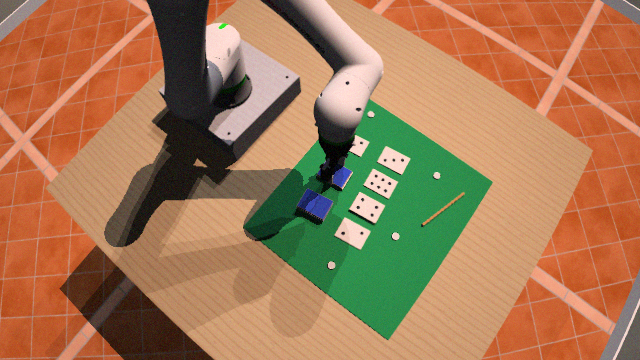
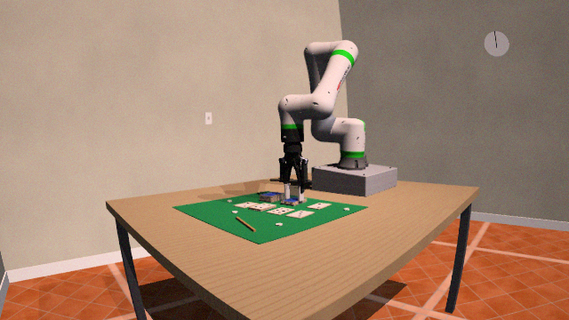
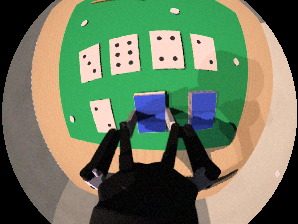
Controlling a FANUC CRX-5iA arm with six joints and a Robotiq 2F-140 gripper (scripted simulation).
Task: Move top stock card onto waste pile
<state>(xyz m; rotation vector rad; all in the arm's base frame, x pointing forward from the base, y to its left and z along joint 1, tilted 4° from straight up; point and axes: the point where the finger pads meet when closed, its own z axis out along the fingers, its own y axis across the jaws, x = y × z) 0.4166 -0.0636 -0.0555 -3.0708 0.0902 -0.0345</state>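
The card is 30 mm below my hand. Also, from my hand: wooden stick 350 mm ahead, 60 mm to the left, 40 mm below; then green mat 150 mm ahead, 60 mm below, 30 mm to the right.
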